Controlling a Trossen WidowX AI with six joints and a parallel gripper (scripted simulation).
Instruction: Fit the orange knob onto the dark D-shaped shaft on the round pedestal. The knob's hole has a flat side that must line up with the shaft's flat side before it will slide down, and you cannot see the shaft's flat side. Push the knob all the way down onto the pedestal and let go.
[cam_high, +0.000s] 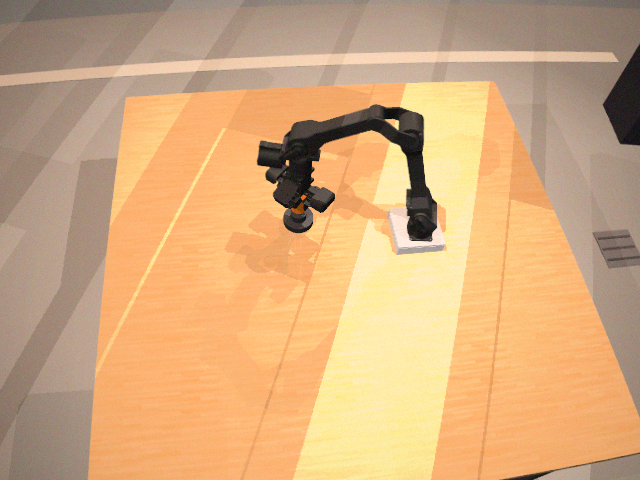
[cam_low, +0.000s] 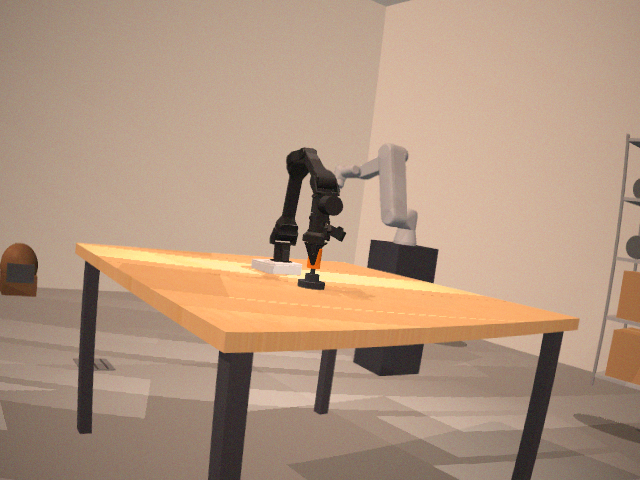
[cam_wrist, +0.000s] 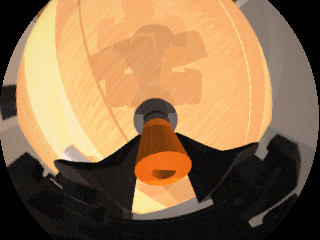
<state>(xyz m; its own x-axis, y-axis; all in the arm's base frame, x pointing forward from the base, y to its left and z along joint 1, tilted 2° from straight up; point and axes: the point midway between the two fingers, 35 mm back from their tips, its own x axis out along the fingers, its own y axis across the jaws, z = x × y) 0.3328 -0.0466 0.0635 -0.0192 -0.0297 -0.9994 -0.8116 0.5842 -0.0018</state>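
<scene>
My gripper tip is now 2 cm below the orange knob. Also, from my gripper tip: round pedestal (4 cm below).
</scene>
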